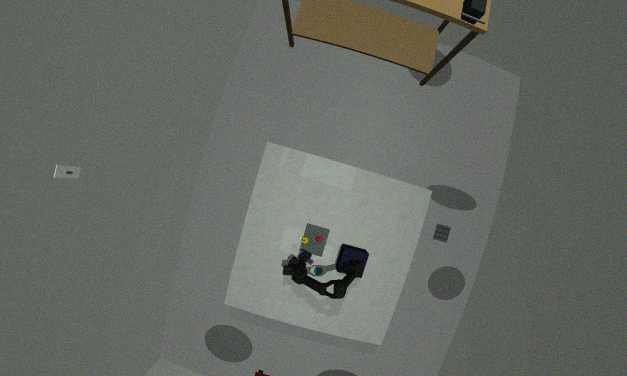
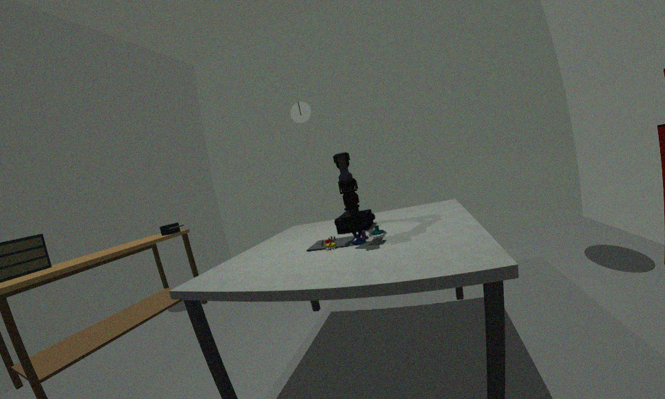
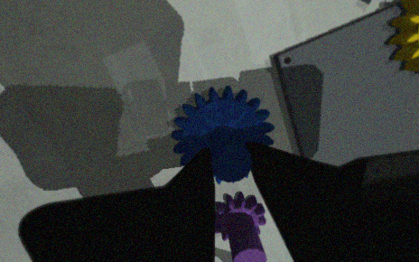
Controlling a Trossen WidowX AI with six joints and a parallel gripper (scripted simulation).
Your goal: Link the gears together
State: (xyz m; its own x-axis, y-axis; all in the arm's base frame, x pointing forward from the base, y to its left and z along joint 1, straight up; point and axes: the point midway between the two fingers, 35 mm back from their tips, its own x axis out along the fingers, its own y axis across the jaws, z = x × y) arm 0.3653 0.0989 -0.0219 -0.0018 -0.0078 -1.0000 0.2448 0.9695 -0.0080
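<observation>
Now: gripper tip 170 mm to the left of the red gear, 70 mm past it and 10 mm above it. From my gripper tip the other things lie so: purple gear (70 mm behind, 10 mm to the left, 10 mm below); yellow gear (130 mm to the right, 20 mm ahead, 10 mm below); blue gear (10 mm below).
</observation>
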